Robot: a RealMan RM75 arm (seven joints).
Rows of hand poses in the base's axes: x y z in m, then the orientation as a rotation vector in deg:
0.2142 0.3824 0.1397 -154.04 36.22 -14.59
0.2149 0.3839 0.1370 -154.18 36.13 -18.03
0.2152 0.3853 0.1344 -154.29 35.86 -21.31
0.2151 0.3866 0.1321 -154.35 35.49 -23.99
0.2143 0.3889 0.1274 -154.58 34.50 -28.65
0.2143 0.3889 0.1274 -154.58 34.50 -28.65
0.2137 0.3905 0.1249 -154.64 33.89 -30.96
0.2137 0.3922 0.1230 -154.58 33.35 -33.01
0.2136 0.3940 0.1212 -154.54 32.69 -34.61
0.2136 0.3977 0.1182 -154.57 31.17 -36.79
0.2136 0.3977 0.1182 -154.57 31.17 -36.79
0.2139 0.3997 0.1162 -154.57 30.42 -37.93
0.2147 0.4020 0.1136 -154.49 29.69 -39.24
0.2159 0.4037 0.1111 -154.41 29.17 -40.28
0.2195 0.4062 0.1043 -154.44 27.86 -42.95
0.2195 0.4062 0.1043 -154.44 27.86 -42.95
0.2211 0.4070 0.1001 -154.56 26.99 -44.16
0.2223 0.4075 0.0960 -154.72 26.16 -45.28
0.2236 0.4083 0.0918 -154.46 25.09 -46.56
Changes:
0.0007 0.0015 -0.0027 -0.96 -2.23 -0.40
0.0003 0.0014 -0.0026 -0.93 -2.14 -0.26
-0.0001 0.0013 -0.0023 -0.76 -1.77 -0.12
-0.0008 0.0023 -0.0047 -1.50 -3.05 0.03
0.0000 0.0000 0.0000 0.00 0.00 0.00
-0.0006 0.0016 -0.0025 -0.73 -1.53 0.09
0.0000 0.0017 -0.0019 -0.56 -1.38 0.08
-0.0001 0.0018 -0.0018 -0.45 -1.11 0.22
0.0000 0.0037 -0.0030 -0.71 -1.56 0.72
0.0000 0.0000 0.0000 0.00 0.00 0.00
0.0003 0.0020 -0.0020 -0.37 -0.81 0.34
0.0008 0.0023 -0.0026 -0.36 -0.94 0.31
0.0012 0.0017 -0.0025 -0.28 -0.74 0.20
0.0036 0.0025 -0.0068 -0.97 -1.81 0.47
0.0000 0.0000 0.0000 0.00 0.00 0.00
0.0016 0.0008 -0.0042 -0.56 -0.81 0.39
0.0012 0.0005 -0.0041 -0.57 -0.74 0.36
0.0013 0.0008 -0.0042 -0.27 -1.00 0.55

